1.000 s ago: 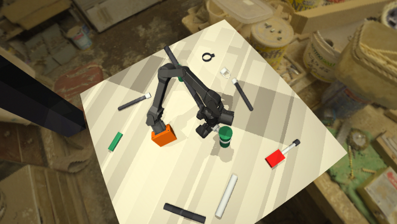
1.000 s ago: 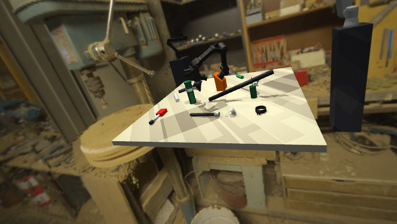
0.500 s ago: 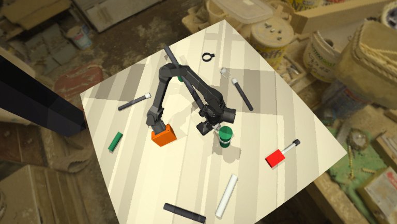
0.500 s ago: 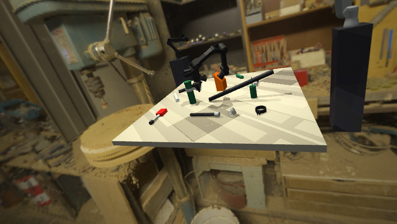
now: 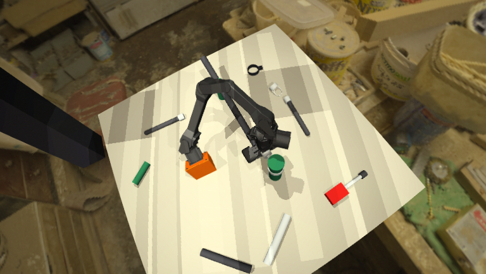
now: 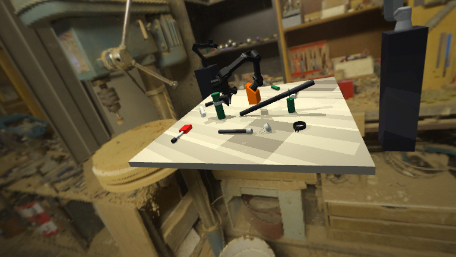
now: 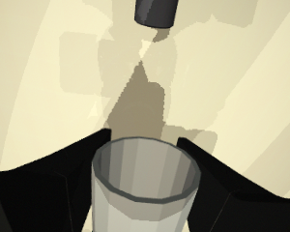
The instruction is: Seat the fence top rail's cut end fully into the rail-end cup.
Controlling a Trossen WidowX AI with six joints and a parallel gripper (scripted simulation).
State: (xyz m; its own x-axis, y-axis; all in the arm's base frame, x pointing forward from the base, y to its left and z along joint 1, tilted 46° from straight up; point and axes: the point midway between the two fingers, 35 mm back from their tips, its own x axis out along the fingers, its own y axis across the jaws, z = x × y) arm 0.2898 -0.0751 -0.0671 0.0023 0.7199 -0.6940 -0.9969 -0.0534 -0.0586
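My gripper tip is 20 mm to the left of the silver rail-end cup and 30 mm below it. From my gripper tip the other things lie so: red-headed tool (290 mm ahead, 300 mm to the right, 80 mm below); then white tube (120 mm behind, 350 mm to the right, 80 mm below); then small green post (40 mm behind, 440 mm to the left, 10 mm above).
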